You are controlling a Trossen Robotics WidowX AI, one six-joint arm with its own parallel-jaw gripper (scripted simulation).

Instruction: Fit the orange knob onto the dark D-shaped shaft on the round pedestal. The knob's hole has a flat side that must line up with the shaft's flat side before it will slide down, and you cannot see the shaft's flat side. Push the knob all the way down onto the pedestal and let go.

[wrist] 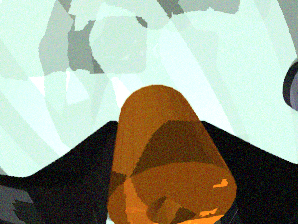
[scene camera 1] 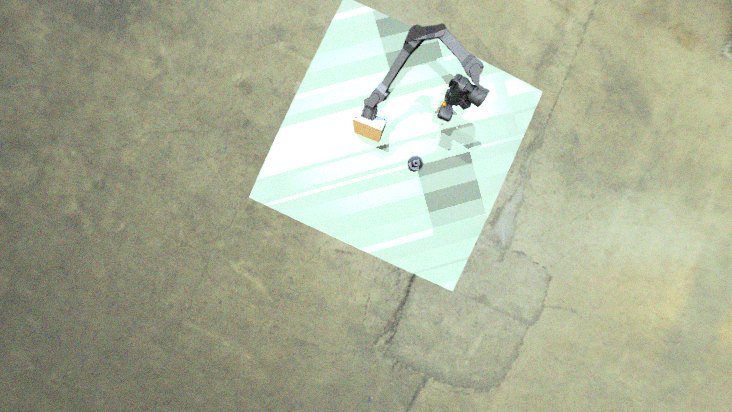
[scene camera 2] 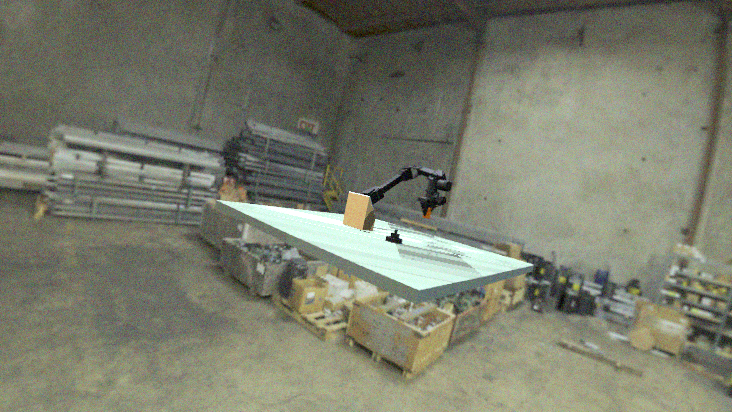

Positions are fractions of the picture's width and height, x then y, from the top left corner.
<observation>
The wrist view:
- gripper: 0.53, 0.57
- orange knob: 0.55, 0.71, held by the gripper
</observation>
